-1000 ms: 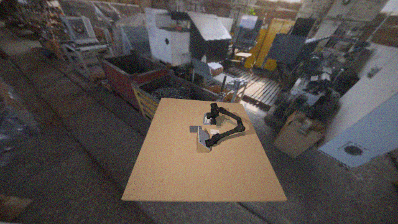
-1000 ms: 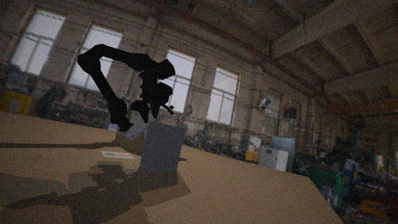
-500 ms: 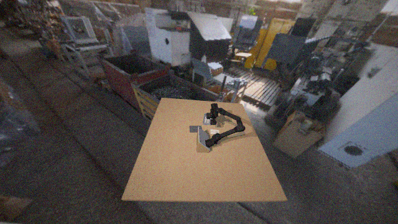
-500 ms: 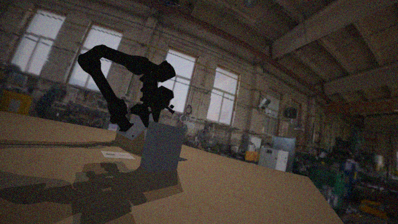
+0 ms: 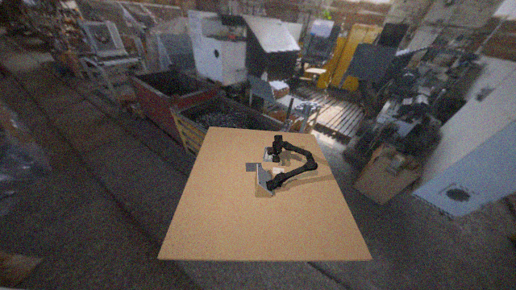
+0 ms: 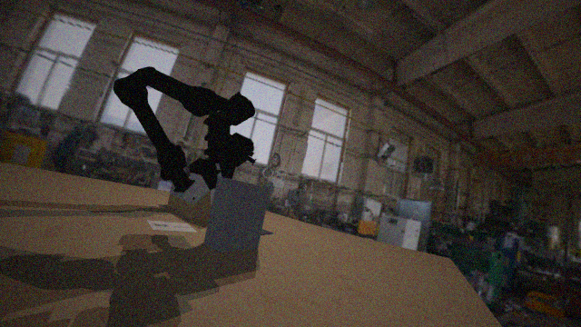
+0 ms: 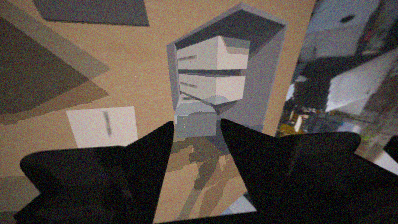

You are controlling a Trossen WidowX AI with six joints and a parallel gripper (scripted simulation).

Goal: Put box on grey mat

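The paper is 110 mm below my gripper tip, 100 mm behind it and 40 mm to the right of it. From my gripper tip the other things lie so: grey mat 190 mm to the left, 110 mm below, 40 mm behind.
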